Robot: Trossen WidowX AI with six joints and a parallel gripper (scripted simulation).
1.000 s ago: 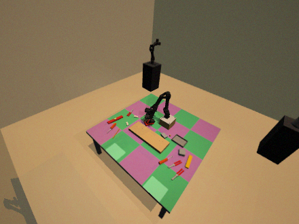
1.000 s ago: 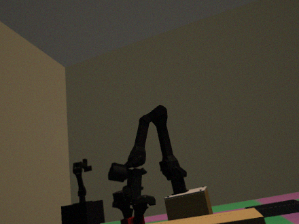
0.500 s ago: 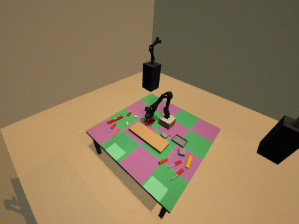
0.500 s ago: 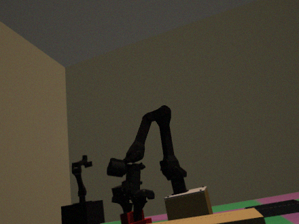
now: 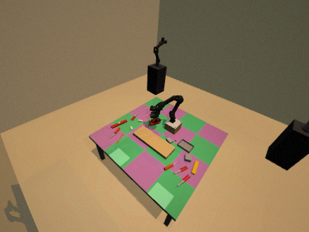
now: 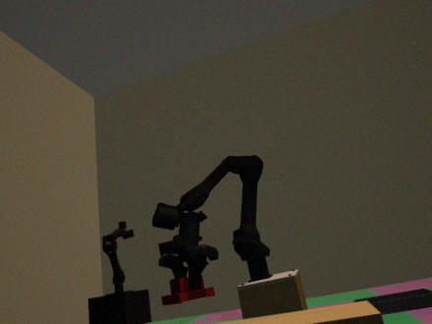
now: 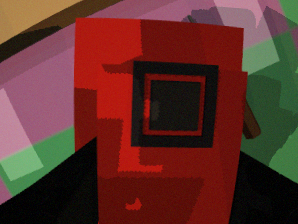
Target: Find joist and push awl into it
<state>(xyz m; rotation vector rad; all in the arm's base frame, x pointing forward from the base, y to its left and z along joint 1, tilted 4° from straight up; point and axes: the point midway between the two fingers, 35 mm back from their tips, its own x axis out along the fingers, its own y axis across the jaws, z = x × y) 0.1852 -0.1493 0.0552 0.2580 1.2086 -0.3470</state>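
The awl lies 10 mm ahead of my gripper tip, 70 mm to the right of it and 110 mm below it. Round my gripper tip: orange pencil: 430 mm ahead, 150 mm to the right, 110 mm below; stud finder: 10 mm ahead, 20 mm above; grey tray: 60 mm behind, 480 mm to the left, 100 mm below.
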